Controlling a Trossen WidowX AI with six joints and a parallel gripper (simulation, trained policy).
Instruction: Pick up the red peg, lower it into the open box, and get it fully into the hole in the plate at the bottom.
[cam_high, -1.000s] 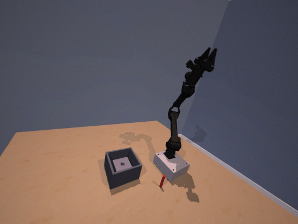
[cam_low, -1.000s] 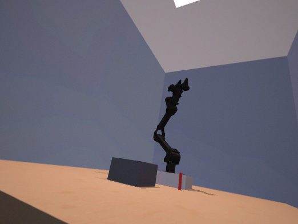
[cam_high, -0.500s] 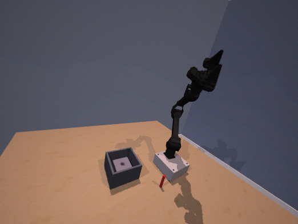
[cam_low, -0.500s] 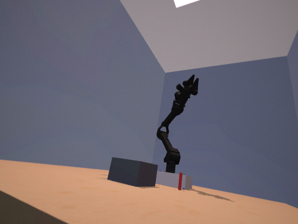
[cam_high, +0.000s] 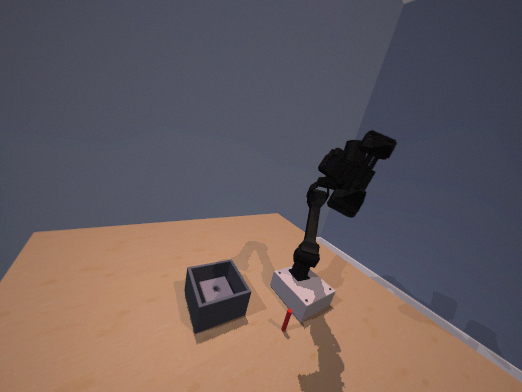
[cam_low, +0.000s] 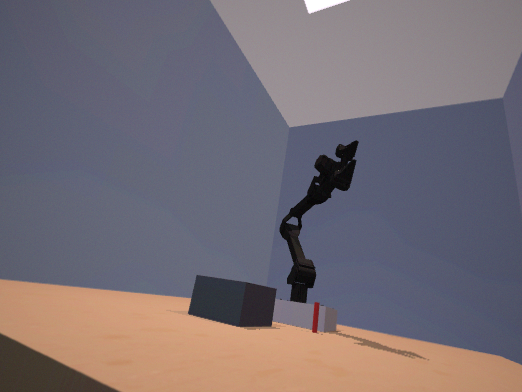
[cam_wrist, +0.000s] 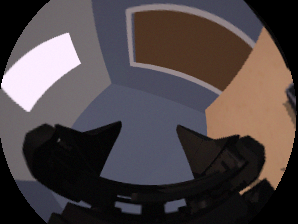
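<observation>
The red peg is 500 mm below my gripper tip, 100 mm to the right of it and 40 mm behind it. Also, from my gripper tip: dark box (520 mm below, 260 mm to the right, 150 mm ahead); light grey plate (500 mm below, 260 mm to the right, 150 mm ahead).
</observation>
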